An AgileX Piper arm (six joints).
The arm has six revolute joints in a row. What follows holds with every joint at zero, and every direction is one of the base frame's.
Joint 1 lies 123 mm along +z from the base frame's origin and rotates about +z.
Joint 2 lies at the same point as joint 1 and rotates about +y.
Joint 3 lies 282.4 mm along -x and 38.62 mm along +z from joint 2 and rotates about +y.
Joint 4 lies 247.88 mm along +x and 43.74 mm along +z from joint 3 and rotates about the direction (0.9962, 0, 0.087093).
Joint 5 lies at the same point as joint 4 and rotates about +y.
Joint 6 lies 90.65 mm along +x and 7.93 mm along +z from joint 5 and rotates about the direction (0.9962, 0, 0.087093).
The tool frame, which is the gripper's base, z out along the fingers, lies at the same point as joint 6; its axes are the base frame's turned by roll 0, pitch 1.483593 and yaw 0 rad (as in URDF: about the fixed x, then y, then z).
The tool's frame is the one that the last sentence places.
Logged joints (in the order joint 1, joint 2, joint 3, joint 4, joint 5, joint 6), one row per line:
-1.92 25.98 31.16 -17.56 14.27 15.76
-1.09 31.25 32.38 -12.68 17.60 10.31
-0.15 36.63 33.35 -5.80 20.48 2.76
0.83 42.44 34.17 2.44 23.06 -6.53
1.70 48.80 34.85 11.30 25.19 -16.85
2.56 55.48 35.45 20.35 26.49 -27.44
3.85 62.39 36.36 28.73 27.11 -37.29
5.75 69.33 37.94 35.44 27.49 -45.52
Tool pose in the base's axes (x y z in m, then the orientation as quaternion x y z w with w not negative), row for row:
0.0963 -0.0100 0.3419 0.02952 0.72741 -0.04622 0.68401
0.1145 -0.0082 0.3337 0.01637 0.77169 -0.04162 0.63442
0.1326 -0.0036 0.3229 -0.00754 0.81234 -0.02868 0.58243
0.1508 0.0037 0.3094 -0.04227 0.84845 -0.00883 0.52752
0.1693 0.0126 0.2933 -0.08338 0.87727 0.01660 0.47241
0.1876 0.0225 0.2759 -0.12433 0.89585 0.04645 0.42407
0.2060 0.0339 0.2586 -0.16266 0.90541 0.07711 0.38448
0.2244 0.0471 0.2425 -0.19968 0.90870 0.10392 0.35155
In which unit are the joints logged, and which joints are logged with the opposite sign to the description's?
The joints are logged in degrees. Opposite sign: joint 3.
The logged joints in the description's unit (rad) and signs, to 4 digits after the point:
-0.0335 0.4534 -0.5438 -0.3065 0.2491 0.2751
-0.0190 0.5454 -0.5651 -0.2213 0.3072 0.1799
-0.0026 0.6393 -0.5821 -0.1012 0.3574 0.0482
0.0145 0.7407 -0.5964 0.0426 0.4025 -0.1140
0.0297 0.8517 -0.6082 0.1972 0.4396 -0.2941
0.0447 0.9683 -0.6187 0.3552 0.4623 -0.4789
0.0672 1.0889 -0.6346 0.5014 0.4732 -0.6508
0.1004 1.2100 -0.6622 0.6185 0.4798 -0.7945

